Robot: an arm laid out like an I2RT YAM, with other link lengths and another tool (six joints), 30 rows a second.
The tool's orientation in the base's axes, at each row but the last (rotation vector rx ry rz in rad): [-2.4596, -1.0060, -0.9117]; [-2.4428, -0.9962, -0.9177]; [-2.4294, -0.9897, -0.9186]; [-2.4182, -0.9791, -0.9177]
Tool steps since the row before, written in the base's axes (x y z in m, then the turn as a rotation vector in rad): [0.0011, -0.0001, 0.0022, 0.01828, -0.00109, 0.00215]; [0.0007, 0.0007, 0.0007, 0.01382, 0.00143, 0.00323]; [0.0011, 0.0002, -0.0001, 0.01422, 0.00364, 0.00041]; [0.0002, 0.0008, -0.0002, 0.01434, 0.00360, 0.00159]
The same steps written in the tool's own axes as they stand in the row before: [0.0020, 0.0007, -0.0012, 0.01087, 0.01371, 0.00582]; [0.0012, 0.0000, 0.0002, 0.01041, 0.00869, 0.00441]; [0.0006, 0.0007, 0.0007, 0.00977, 0.00769, 0.00781]; [0.0004, -0.0004, 0.0007, 0.01063, 0.00769, 0.00700]
